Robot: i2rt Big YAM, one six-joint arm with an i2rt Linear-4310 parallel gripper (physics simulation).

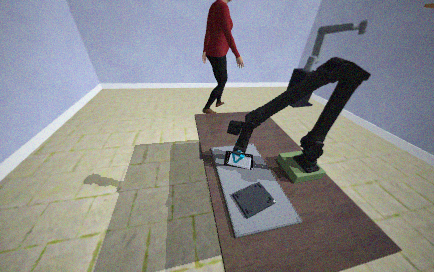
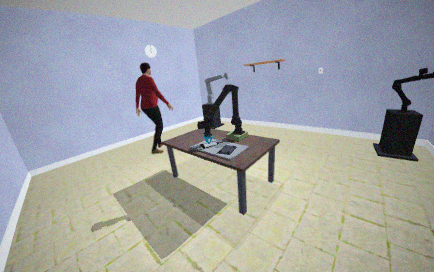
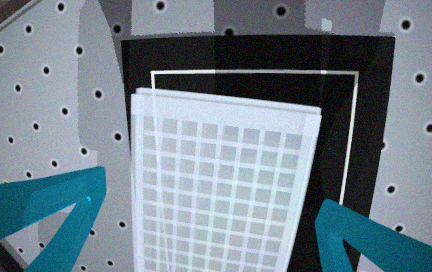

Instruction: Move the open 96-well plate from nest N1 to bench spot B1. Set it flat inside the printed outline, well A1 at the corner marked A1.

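Observation:
The clear 96-well plate lies on a black mat with a white printed outline. The plate sits askew, and its left edge lies across the outline's left line. My gripper is open and hangs low over the plate. One teal finger stands on each side of the plate, and both are apart from it.
A dark grey square pad with corner brackets lies nearer the front on the perforated grey board. The arm's green base stands on the brown table. A person in red walks behind the table.

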